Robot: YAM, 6 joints.
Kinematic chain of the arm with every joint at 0, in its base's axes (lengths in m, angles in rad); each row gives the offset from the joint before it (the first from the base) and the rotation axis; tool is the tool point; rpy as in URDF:
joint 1: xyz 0 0 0.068 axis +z
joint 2: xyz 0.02 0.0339 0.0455 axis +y
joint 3: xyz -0.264 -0.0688 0 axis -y
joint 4: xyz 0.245 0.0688 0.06 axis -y
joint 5: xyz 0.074 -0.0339 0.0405 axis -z
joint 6: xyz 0.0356 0 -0.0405 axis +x
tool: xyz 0 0 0 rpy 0 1.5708 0
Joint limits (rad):
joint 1: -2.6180..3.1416
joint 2: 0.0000..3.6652
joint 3: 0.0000..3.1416
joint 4: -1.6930..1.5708
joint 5: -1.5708..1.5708
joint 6: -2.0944..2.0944
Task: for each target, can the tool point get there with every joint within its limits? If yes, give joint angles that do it. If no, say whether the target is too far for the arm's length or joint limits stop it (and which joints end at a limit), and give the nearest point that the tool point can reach.
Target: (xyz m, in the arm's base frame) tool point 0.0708 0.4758 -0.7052
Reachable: no: too far | nearest point 0.0537 0.3607 -0.3612 | short by 0.363 m
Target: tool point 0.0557 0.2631 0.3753
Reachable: yes | joints 1.2789 1.2035 1.1638 -0.3097 -0.6776 -0.5795
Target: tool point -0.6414 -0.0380 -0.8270
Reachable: no: too far | nearest point -0.4067 -0.0024 -0.3439 | short by 0.538 m
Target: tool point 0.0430 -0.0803 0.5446
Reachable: yes | joints -1.4310 0.8239 1.2901 0.4810 -1.0805 1.0151
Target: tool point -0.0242 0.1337 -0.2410
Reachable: yes | joints 1.6098 3.3314 1.2835 -0.4860 -0.5621 -1.0862
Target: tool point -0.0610 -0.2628 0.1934
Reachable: yes | joints -1.7491 1.3610 0.4692 0.6526 0.3878 0.6698
